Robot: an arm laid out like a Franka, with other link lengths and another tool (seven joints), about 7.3 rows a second.
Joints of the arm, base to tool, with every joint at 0 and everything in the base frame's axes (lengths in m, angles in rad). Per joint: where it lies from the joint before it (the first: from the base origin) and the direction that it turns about. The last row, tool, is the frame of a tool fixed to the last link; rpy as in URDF.
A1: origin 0 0 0.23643 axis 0 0 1
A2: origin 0 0 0 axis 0 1 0
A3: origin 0 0 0.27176 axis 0 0 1
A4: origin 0.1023 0 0 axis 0 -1 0
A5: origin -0.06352 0 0.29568 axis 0 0 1
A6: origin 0 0 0 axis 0 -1 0
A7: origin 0.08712 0 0 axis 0 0 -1
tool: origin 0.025 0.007 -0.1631 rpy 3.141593 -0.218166 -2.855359
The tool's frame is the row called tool.
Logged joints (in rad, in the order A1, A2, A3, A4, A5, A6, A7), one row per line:
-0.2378 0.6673 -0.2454 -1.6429 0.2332 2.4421 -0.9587
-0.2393 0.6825 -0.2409 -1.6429 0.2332 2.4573 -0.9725
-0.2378 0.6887 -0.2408 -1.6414 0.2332 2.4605 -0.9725
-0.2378 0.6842 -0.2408 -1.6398 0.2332 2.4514 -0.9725
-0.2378 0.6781 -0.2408 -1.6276 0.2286 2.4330 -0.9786
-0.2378 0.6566 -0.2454 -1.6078 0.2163 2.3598 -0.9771
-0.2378 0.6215 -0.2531 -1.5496 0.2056 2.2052 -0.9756
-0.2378 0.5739 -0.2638 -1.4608 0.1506 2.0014 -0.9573
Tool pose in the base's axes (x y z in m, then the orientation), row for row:
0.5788 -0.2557 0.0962 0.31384 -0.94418 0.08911 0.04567
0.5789 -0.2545 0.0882 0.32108 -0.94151 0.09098 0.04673
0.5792 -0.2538 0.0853 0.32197 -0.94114 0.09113 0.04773
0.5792 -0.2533 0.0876 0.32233 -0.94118 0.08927 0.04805
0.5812 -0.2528 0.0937 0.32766 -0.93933 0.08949 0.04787
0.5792 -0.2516 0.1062 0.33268 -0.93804 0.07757 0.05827
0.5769 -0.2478 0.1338 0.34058 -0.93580 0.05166 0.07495
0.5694 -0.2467 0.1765 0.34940 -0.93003 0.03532 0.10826
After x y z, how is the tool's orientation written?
As a quaternion, x y z w.
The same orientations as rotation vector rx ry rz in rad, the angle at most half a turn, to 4 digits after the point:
0.9583 -2.8830 0.2721
0.9798 -2.8730 0.2776
0.9819 -2.8701 0.2779
0.9828 -2.8696 0.2722
0.9991 -2.8643 0.2729
1.0081 -2.8424 0.2350
1.0217 -2.8074 0.1550
1.0279 -2.7361 0.1039

